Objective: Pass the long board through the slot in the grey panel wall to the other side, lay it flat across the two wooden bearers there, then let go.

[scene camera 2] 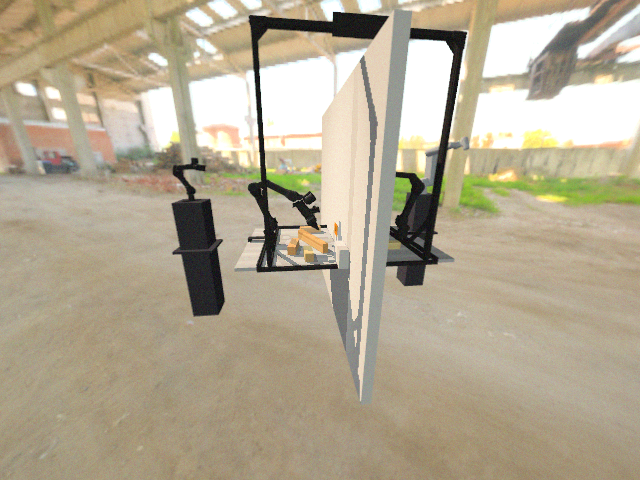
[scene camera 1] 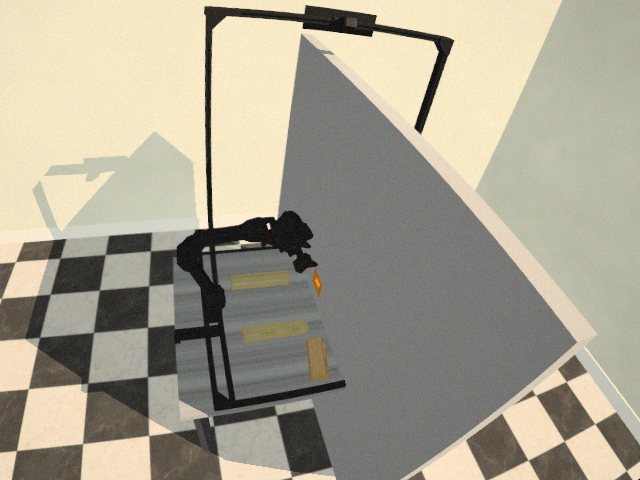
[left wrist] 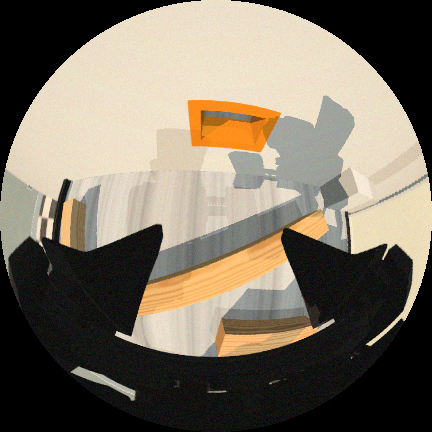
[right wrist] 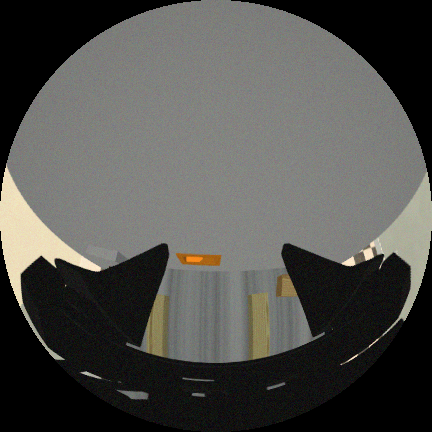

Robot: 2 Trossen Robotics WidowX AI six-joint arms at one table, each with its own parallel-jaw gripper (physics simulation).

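Seen in the pictures: left gripper, fingertip midpoint: (scene camera 2: 318, 228) (left wrist: 224, 232); right gripper, fingertip midpoint: (scene camera 1: 313, 256) (right wrist: 227, 250); left arm's base, link origin: (left wrist: 192, 384); right arm's base, link origin: (scene camera 2: 401, 237) (scene camera 1: 212, 316).
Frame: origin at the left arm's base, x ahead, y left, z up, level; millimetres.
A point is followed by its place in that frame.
Note:
The long board (scene camera 2: 312, 240) {y -85, x 274, z 25 mm} (left wrist: 215, 280) {y -34, x 270, z 40 mm} lies flat and slantwise on the table at the pale side of the panel wall (scene camera 1: 413, 258) {y 398, x 483, z 676 mm} (scene camera 2: 382, 93) {y -721, x 432, z 698 mm} (left wrist: 150, 75) {y 34, x 432, z 153 mm} (right wrist: 215, 125) {y -13, x 483, z 353 mm}. My left gripper (scene camera 2: 316, 227) {y -36, x 315, z 92 mm} (left wrist: 224, 232) {y -36, x 315, z 92 mm} is open and empty, tilted down above the board; its fingers cover parts of the board in the left wrist view. The orange-rimmed slot (scene camera 1: 318, 291) {y -17, x 481, z 57 mm} (left wrist: 195, 125) {y -4, x 431, z 83 mm} (right wrist: 216, 260) {y -5, x 484, z 84 mm} is low in the wall. On the grey side, two wooden bearers (scene camera 1: 260, 280) {y -138, x 700, z 23 mm} (scene camera 1: 275, 330) {y 119, x 689, z 25 mm} lie apart. My right gripper (scene camera 1: 305, 262) {y -3, x 543, z 288 mm} (right wrist: 227, 250) {y -3, x 543, z 288 mm} is open and empty near the wall.
On the board's side lie a wood block (scene camera 2: 293, 246) {y -202, x 153, z 31 mm} (left wrist: 265, 340) {y -108, x 167, z 31 mm}, a yellowish block (scene camera 2: 308, 254) {y -320, x 233, z 25 mm}, another block (left wrist: 73, 225) {y 232, x 315, z 14 mm} and a whitish block (scene camera 2: 342, 256) {y -415, x 399, z 46 mm} (left wrist: 359, 185) {y -288, x 398, z 81 mm} against the wall. Another block (scene camera 1: 317, 359) {y 267, x 562, z 19 mm} (right wrist: 287, 286) {y 194, x 552, z 19 mm} lies near the bearers. A black frame (scene camera 1: 208, 103) {y -344, x 887, z 713 mm} (scene camera 2: 261, 113) {y -379, x 38, z 692 mm} stands over the table.

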